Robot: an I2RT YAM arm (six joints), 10 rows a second.
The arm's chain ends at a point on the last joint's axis. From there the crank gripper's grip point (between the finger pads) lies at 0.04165 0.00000 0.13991 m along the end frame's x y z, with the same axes.
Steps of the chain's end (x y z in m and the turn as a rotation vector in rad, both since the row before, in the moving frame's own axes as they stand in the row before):
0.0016, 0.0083, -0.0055, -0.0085, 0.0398, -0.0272
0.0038, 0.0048, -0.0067, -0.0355, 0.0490, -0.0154
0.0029, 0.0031, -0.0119, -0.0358, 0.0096, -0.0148
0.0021, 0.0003, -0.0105, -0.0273, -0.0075, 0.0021
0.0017, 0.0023, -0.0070, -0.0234, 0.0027, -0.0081
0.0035, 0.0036, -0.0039, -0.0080, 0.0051, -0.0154
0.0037, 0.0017, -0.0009, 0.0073, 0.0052, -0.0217
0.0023, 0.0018, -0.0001, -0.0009, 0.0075, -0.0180
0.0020, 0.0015, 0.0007, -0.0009, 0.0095, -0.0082
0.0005, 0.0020, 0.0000, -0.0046, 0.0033, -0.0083
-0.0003, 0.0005, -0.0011, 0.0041, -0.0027, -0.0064
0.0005, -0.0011, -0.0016, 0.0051, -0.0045, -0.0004
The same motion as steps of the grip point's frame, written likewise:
0.0071, 0.0083, -0.0073, -0.0085, 0.0398, -0.0272
0.0106, 0.0090, -0.0090, -0.0355, 0.0490, -0.0154
0.0043, 0.0075, -0.0124, -0.0358, 0.0096, -0.0148
0.0010, 0.0042, -0.0102, -0.0273, -0.0075, 0.0021
0.0021, 0.0052, -0.0071, -0.0234, 0.0027, -0.0081
0.0042, 0.0041, -0.0041, -0.0080, 0.0051, -0.0154
0.0044, -0.0002, -0.0011, 0.0073, 0.0052, -0.0217
0.0033, 0.0012, -0.0004, -0.0009, 0.0075, -0.0180
0.0033, 0.0013, 0.0003, -0.0009, 0.0095, -0.0082
0.0010, 0.0023, -0.0001, -0.0046, 0.0033, -0.0083
-0.0007, -0.0003, -0.0010, 0.0041, -0.0027, -0.0064
-0.0001, -0.0018, -0.0014, 0.0051, -0.0045, -0.0004

